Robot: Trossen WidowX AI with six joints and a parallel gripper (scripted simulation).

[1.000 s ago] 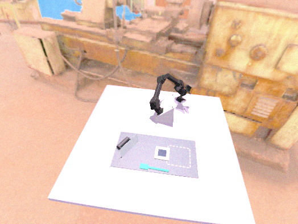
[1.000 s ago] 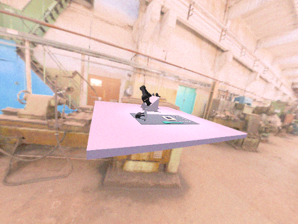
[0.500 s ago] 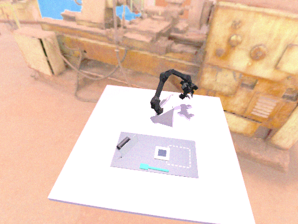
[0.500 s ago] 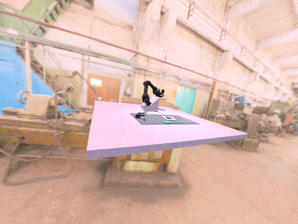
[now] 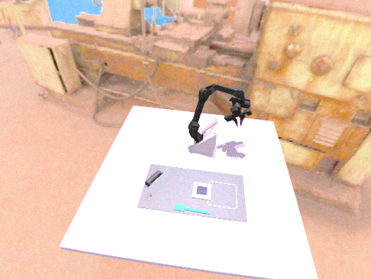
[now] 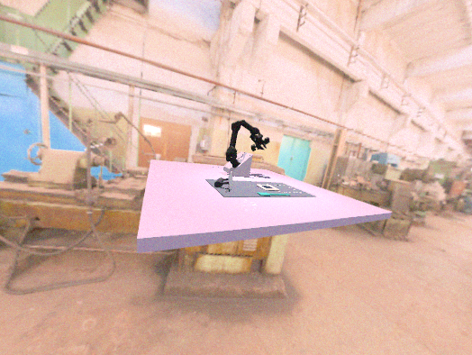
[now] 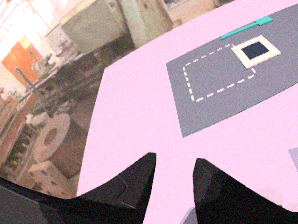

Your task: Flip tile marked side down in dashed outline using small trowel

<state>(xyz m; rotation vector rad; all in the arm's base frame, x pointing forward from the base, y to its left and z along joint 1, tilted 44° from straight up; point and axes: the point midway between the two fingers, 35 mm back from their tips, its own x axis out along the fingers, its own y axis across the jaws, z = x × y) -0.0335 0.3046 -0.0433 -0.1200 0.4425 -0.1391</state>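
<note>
Now: the trowel 480 mm to the right of my gripper tip, 360 mm ahead of it and 220 mm below it. Also, from my gripper tip: teal flat tool (540 mm ahead, 260 mm to the right, 240 mm below); grey mat (400 mm ahead, 270 mm below, 240 mm to the right); white tile (390 mm ahead, 240 mm below, 190 mm to the right).
</note>
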